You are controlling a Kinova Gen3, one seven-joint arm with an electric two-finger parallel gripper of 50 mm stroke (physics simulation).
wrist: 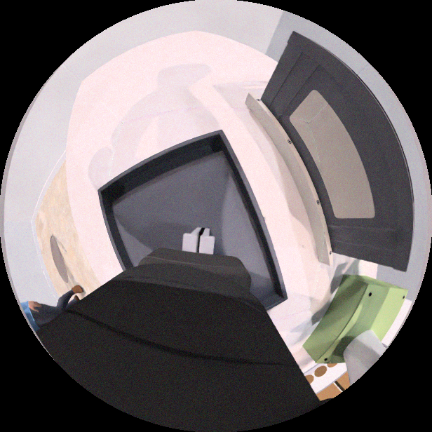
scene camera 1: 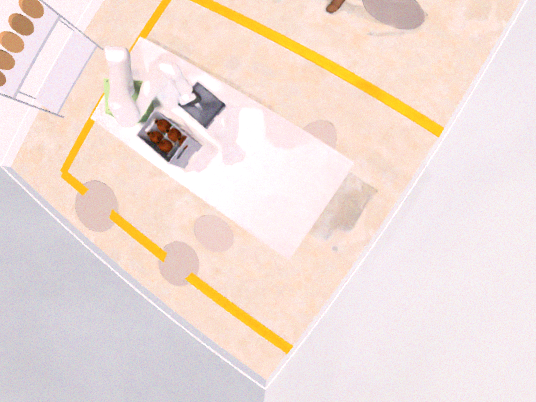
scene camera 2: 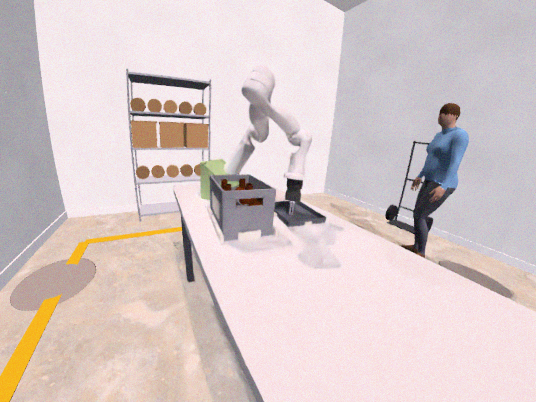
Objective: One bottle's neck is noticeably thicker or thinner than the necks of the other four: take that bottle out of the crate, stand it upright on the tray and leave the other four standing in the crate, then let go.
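Places are measured from the arm's base along level axes (x up, y left, z back), in centimetres.
Pixels of known places: gripper, between the fingertips: [scene camera 1: 201, 109] [scene camera 2: 290, 214]; arm's base, origin of its link: [scene camera 2: 230, 171].
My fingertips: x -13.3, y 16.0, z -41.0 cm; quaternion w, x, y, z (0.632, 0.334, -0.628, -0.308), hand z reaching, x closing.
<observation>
Ahead of a thing's pixels: the offset from my fingertips to its middle. "pt": to the spot under its first point.
A dark grey crate @[dx +8.2, dy -26.2, dz +0.1 cm] [scene camera 2: 250, 220] [wrist: 390, 215] stands on the table. Several brown bottles @[dx +8.0, dy -21.3, dz +8.8 cm] [scene camera 1: 163, 125] @[dx +8.0, dy -30.5, dz +0.6 cm] [scene camera 1: 165, 145] [scene camera 2: 242, 183] are inside it; their neck widths are too small to compare. The dark tray @[pt dx +0.0, dy +5.2, dz -5.5 cm] [scene camera 1: 212, 106] [scene camera 2: 306, 218] [wrist: 165, 205] lies beside the crate, and no bottle shows on it. My gripper [scene camera 2: 292, 208] [wrist: 202, 236] is over the tray, pointing down. Its two pale fingers are together with a thin dark line between them, and no bottle shows at them. The height of the fingertips over the tray floor is hard to tell. The crate's inside is hidden in the wrist view.
A green bin @[pt dx +16.6, dy -35.0, dz +5.1 cm] [scene camera 2: 213, 180] [wrist: 345, 317] stands behind the crate near the arm's base. A pale ledge [wrist: 295, 175] runs along the crate's foot. A person in blue [scene camera 2: 445, 155] stands beyond the table near a hand truck [scene camera 2: 410, 165]. A shelf unit [scene camera 2: 167, 81] stands at the back wall.
</observation>
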